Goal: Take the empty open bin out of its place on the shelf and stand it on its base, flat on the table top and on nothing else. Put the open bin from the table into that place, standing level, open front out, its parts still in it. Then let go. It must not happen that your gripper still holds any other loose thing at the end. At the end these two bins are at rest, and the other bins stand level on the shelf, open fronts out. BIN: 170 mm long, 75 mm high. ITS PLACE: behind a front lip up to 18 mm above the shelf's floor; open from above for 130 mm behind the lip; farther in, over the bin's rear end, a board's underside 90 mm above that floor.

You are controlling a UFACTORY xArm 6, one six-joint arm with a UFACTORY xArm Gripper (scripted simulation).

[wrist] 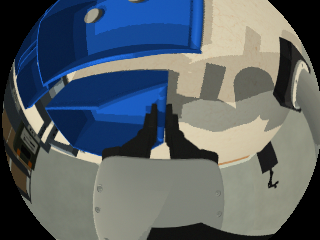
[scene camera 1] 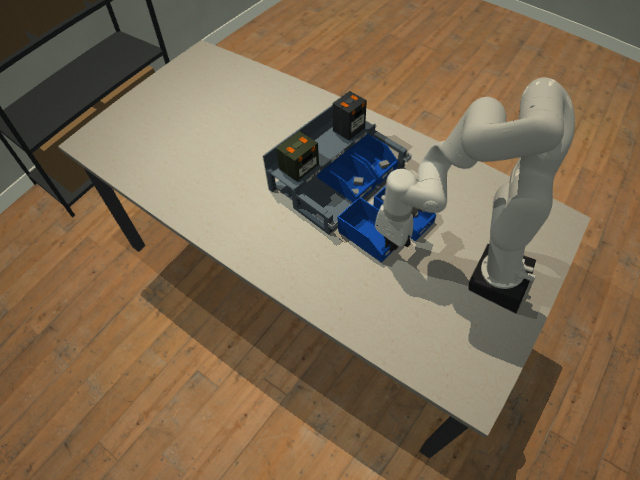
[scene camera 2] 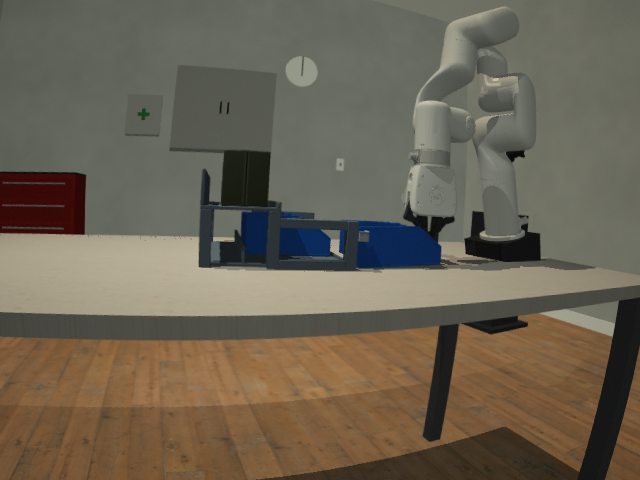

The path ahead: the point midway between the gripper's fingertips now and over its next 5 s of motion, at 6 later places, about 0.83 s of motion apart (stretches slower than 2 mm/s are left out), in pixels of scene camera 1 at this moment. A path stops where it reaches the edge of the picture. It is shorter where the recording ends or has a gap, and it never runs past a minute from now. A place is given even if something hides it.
The gripper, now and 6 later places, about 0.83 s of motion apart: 391, 246; 390, 247; 391, 244; 392, 233; 393, 232; 386, 210; 382, 195
